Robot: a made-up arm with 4 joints.
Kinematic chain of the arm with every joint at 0, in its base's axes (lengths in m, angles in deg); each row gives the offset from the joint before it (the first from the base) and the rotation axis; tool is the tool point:
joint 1: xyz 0 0 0.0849 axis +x
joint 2: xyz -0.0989 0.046 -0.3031 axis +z
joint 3: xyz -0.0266 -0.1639 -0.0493 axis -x
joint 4: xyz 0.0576 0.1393 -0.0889 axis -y
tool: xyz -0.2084 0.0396 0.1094
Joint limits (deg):
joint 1: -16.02..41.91
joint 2: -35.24..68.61
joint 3: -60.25..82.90
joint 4: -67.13..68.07
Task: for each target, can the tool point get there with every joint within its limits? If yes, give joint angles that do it. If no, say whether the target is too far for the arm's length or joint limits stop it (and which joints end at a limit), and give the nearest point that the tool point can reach.
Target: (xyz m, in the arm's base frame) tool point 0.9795 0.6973 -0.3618
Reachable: no: too far | nearest point 0.2020 0.2019 -0.4861 | short by 0.930 m
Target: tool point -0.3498 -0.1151 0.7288
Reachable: no: joint limits stop it (at a limit: joint 1, joint 2, joint 3) | nearest point -0.2008 -0.1587 0.0009 | short by 0.744 m
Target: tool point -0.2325 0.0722 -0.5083
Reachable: yes | joints 14.41 28.72 15.36 55.81
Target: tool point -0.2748 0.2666 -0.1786
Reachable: yes | joints 20.43 -15.06 -40.99 39.99
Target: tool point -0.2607 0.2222 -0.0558
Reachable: yes | joints 37.07 -21.19 -23.75 -4.73
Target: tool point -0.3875 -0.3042 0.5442
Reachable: no: joint limits stop it (at a limit: joint 1, joint 2, joint 3) | nearest point -0.1899 -0.1664 0.0033 | short by 0.592 m
